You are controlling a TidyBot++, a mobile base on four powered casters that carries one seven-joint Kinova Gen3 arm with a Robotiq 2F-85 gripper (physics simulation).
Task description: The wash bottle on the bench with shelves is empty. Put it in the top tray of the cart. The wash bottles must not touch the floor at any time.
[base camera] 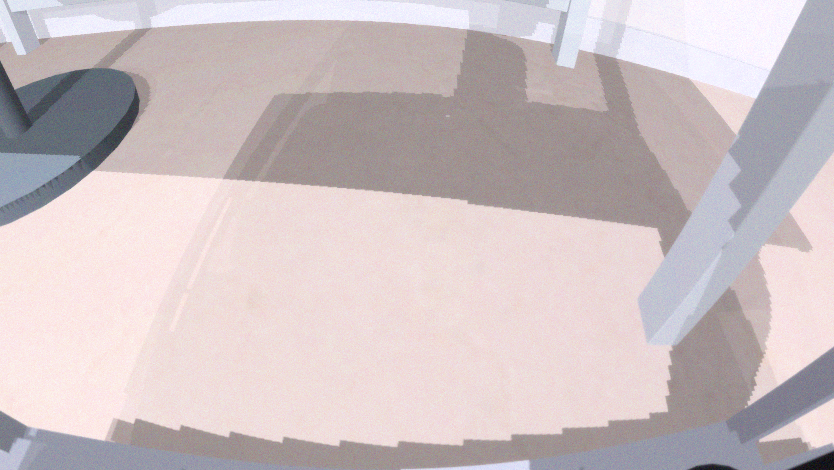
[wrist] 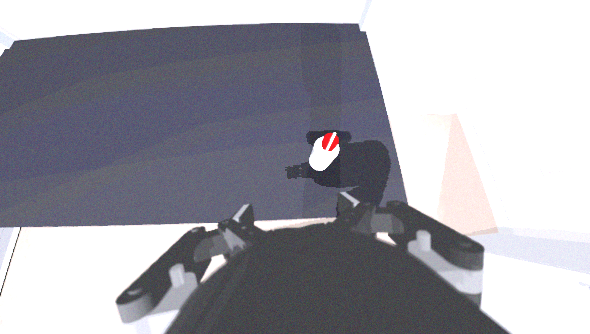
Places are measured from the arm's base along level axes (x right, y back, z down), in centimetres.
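Pixels of known places: gripper, fingertip midpoint: [wrist: 296,207].
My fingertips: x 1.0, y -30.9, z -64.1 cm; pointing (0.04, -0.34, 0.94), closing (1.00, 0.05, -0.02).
Observation:
Behind a point stands the place of what it marks.
A white wash bottle [wrist: 321,157] @(x 9.2, y -40.8, z -46.8 cm) with a red cap and a pale spout stands on the dark bench top [wrist: 175,125] @(x -31.5, y -62.5, z -36.6 cm), near its right end in the wrist view. My gripper [wrist: 296,207] @(x 1.0, y -30.9, z -64.1 cm) is open, with nothing between its fingers. The bottle shows beyond the fingertips, a little to the right of the middle between them, and apart from them. The cart and its top tray cannot be made out in either view.
In the base camera view, a dark round base [base camera: 87,125] with a post stands on the floor at the left. A thick pale leg [base camera: 741,192] @(x 27.0, y -29.4, z 20.5 cm) slants down at the right, and a thinner pale leg [base camera: 569,40] @(x 36.8, y -90.9, z 33.3 cm) stands at the back.

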